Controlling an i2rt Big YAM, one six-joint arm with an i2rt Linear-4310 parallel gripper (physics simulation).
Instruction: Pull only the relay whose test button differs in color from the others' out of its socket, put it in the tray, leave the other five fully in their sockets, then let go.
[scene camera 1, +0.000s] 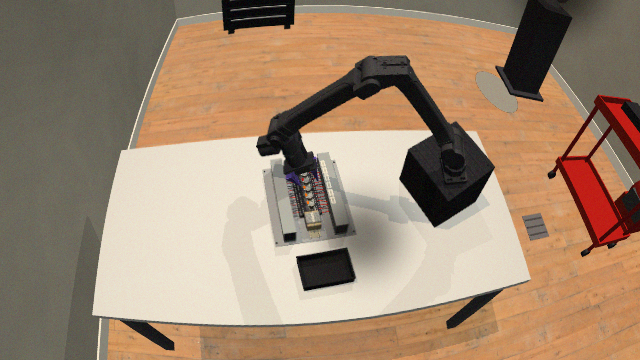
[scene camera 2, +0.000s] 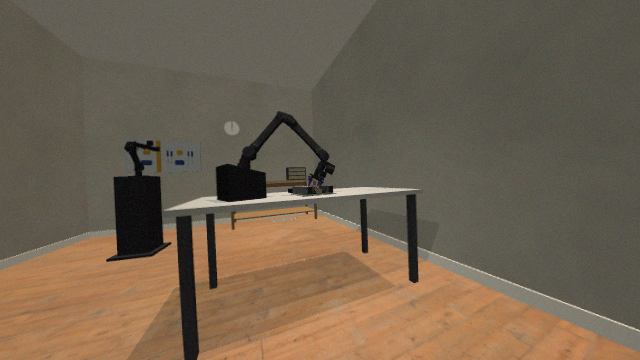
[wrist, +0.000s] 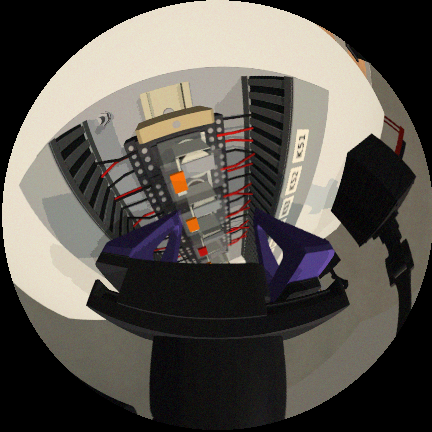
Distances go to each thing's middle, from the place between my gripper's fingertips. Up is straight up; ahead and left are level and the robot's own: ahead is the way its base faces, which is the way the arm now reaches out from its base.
Labels:
My hand is 1 cm short of the grey panel (wrist: 219, 87), 4 cm to the right of it and 4 cm above it. The rest, counted from my hand: tan end block (wrist: 160, 125): 3 cm ahead, 7 cm to the right, 2 cm below.

